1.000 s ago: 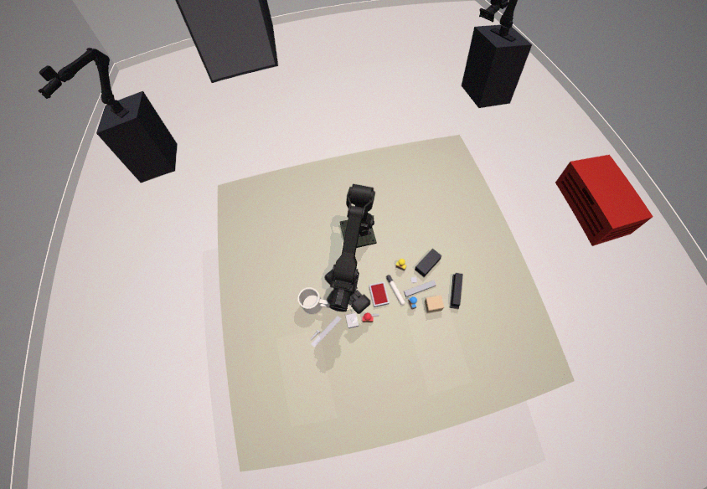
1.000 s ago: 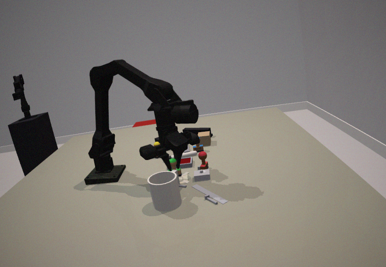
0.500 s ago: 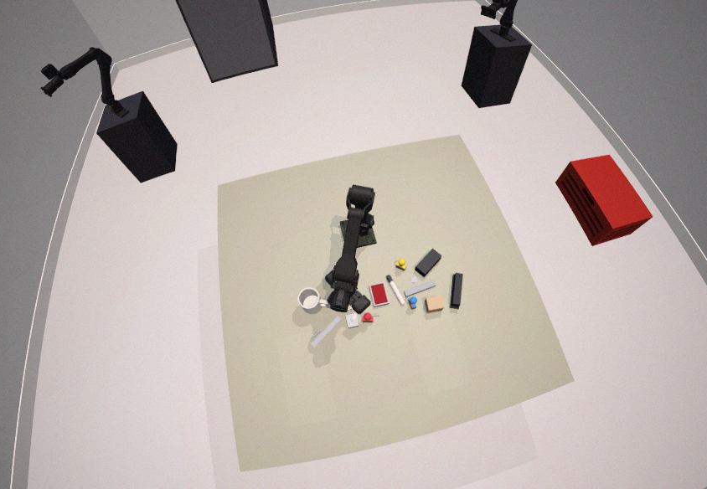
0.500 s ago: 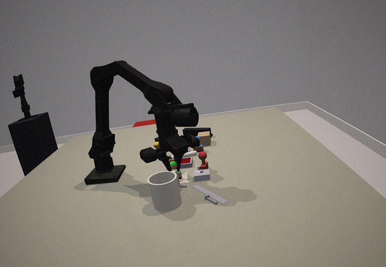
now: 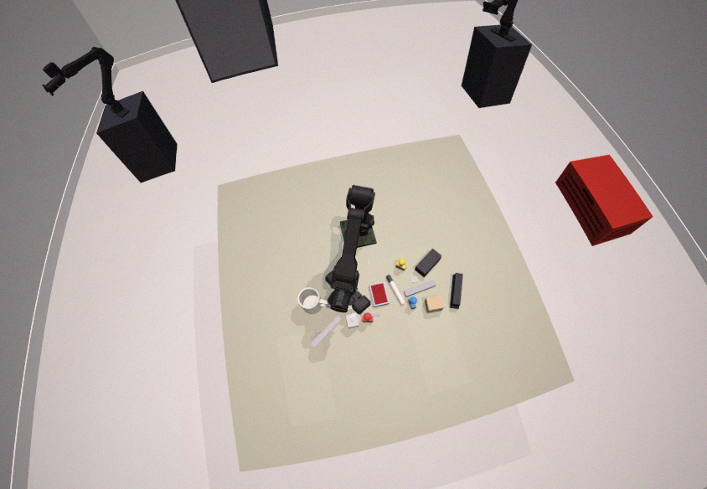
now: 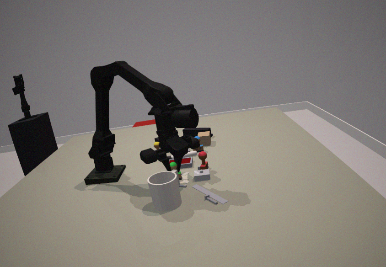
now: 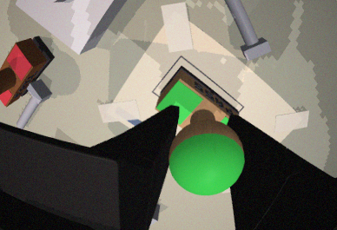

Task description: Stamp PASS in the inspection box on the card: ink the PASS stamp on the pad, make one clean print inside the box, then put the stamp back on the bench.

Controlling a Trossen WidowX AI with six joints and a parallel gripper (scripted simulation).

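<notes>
The green-knobbed PASS stamp lies right at my gripper tip. The rest, counted from my gripper tip: ink pad (10 mm ahead, 120 mm to the left, 20 mm below); red stamp (100 mm ahead, 50 mm to the left); cream card (10 mm behind, 10 mm to the left, 30 mm below).
</notes>
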